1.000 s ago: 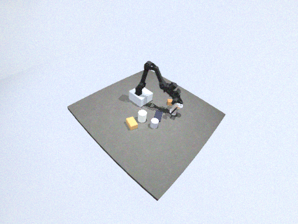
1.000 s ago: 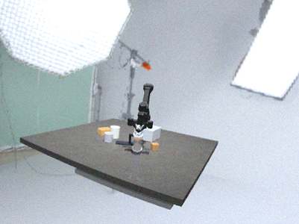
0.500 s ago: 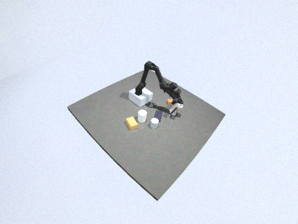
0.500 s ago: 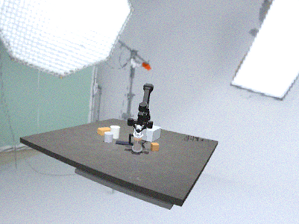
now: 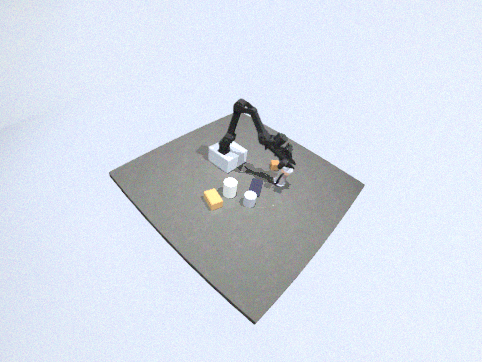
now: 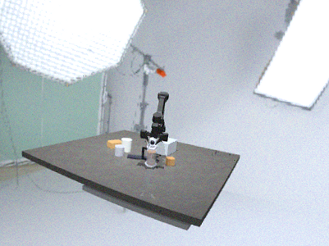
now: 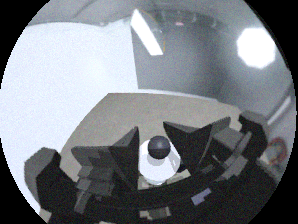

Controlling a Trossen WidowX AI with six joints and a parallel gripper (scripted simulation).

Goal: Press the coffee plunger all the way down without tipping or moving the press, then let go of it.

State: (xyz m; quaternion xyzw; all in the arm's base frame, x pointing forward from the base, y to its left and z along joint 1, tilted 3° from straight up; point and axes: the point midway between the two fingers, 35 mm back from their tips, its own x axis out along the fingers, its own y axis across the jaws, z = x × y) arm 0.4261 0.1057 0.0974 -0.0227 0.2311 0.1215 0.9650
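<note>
Now: gripper tip 50 mm past the coffee press, 30 mm to the left of it and 80 mm above it.
</note>
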